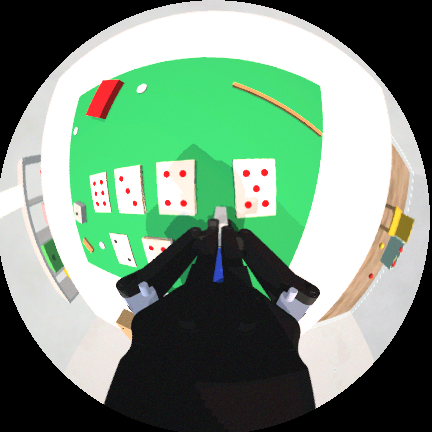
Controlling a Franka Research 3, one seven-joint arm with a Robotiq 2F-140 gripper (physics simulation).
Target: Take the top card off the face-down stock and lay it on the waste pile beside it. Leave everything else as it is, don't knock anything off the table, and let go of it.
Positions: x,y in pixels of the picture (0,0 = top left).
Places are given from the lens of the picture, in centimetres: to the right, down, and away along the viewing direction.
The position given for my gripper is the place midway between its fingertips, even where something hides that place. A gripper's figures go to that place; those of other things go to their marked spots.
my gripper (220,214): 1, 0, 22
red block (99,106): -24, -23, 15
green mat (190,110): -4, -17, 18
The marked spots on the green mat and the red block are 21 cm apart.
